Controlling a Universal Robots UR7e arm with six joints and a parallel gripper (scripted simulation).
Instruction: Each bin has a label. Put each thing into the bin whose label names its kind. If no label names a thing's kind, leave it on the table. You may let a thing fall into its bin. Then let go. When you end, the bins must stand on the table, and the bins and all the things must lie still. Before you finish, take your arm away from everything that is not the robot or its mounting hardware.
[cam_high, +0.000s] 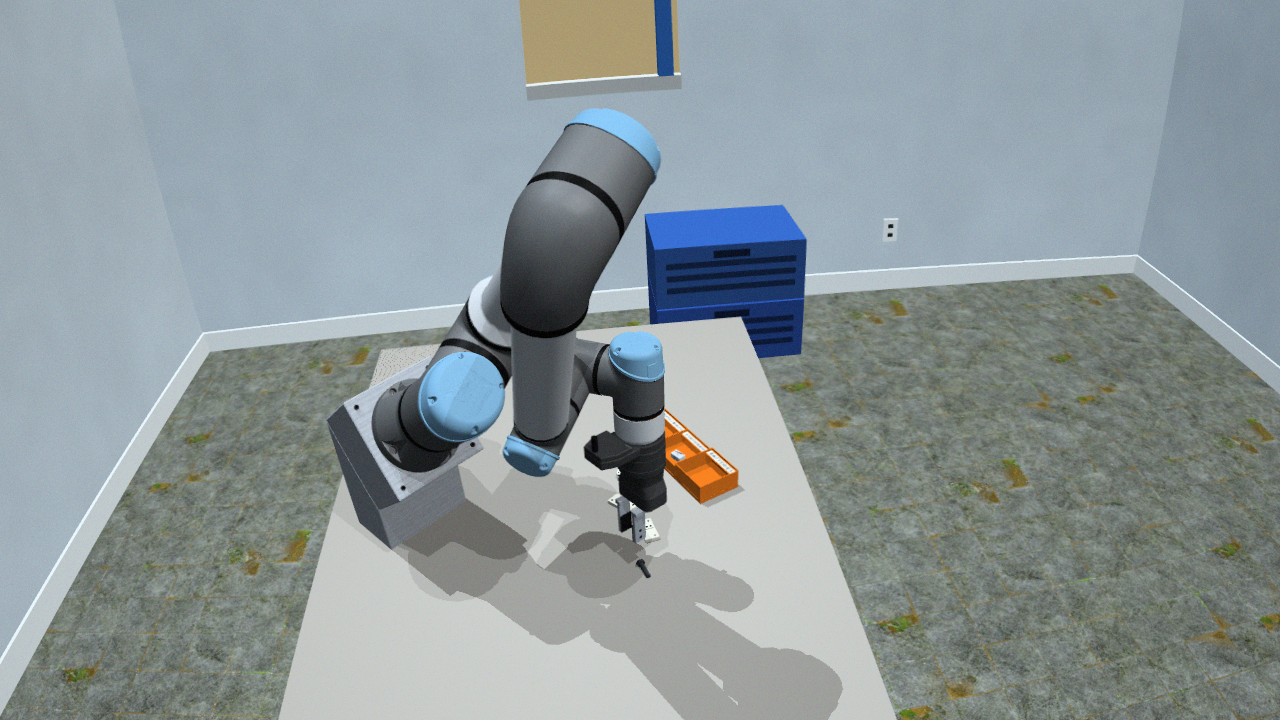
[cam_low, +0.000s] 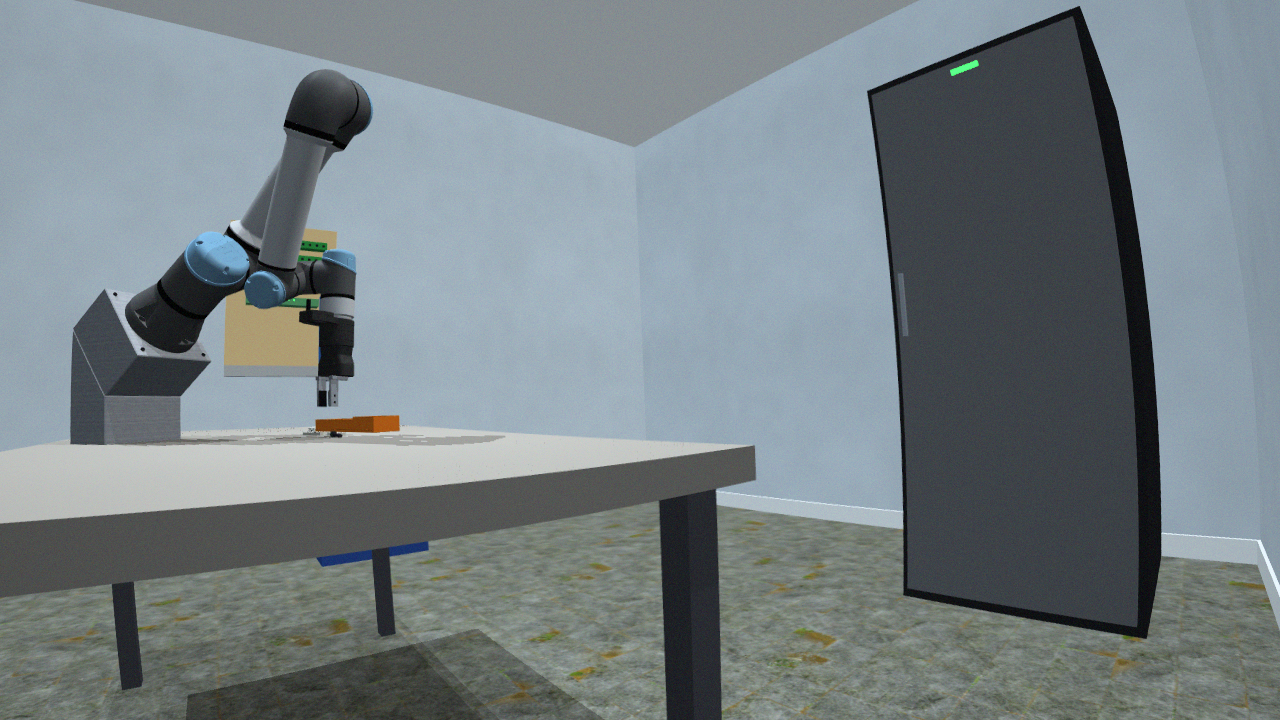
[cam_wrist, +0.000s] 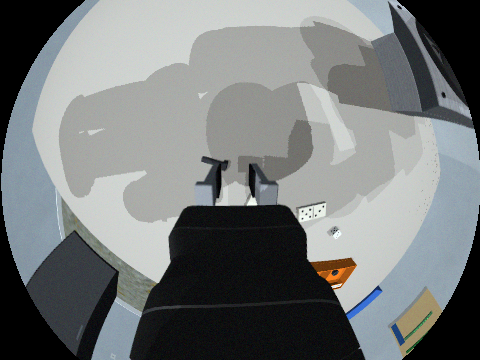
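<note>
My gripper is now 8 cm above the black bolt and 2 cm to the left of it. From my hand the other things lie so: white die (21 cm to the left, 8 cm below, 8 cm ahead); then black nut (28 cm to the left, 19 cm ahead, 7 cm below); then grey piece (20 cm to the left, 20 cm ahead, 7 cm below).
</note>
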